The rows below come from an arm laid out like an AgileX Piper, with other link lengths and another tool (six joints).
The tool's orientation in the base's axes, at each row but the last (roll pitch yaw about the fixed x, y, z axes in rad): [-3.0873 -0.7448 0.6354]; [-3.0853 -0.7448 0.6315]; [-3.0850 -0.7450 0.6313]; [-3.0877 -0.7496 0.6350]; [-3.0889 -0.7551 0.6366]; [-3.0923 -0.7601 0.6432]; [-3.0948 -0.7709 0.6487]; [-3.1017 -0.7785 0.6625]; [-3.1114 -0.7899 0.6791]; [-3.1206 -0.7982 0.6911]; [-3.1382 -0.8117 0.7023]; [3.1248 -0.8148 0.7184]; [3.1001 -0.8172 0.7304]
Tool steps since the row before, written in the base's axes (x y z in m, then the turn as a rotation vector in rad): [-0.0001 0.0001 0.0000 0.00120 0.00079 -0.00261]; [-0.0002 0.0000 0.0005 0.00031 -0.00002 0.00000]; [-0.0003 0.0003 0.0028 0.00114 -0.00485 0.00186]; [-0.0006 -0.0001 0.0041 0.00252 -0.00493 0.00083]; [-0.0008 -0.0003 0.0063 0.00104 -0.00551 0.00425]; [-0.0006 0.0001 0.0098 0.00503 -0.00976 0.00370]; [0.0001 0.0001 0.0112 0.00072 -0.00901 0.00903]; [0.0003 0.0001 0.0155 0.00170 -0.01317 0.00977]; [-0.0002 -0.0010 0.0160 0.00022 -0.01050 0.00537]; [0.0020 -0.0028 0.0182 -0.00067 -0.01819 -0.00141]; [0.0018 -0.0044 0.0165 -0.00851 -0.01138 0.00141]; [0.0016 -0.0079 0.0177 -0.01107 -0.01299 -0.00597]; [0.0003 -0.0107 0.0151 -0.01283 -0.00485 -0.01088]
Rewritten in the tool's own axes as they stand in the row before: [0.0000 -0.0001 0.0000 -0.00071 0.00023 0.00288]; [0.0002 -0.0001 -0.0005 0.00018 0.00021 0.00015]; [0.0019 -0.0005 -0.0021 -0.00017 0.00443 -0.00294]; [0.0024 -0.0005 -0.0034 -0.00009 0.00539 -0.00151]; [0.0037 -0.0005 -0.0051 0.00114 0.00479 -0.00503]; [0.0064 -0.0008 -0.0074 0.00122 0.01062 -0.00447]; [0.0079 -0.0004 -0.0079 0.00280 0.00714 -0.01022]; [0.0111 -0.0003 -0.0108 0.00205 0.01095 -0.01215]; [0.0108 0.0003 -0.0118 -0.00071 0.00805 -0.00859]; [0.0129 0.0032 -0.0129 -0.00946 0.01342 -0.00797]; [0.0110 0.0045 -0.0124 -0.00851 0.00315 -0.01103]; [0.0101 0.0073 -0.0149 -0.01593 0.00263 -0.00815]; [0.0063 0.0088 -0.0150 -0.01669 -0.00486 -0.00209]
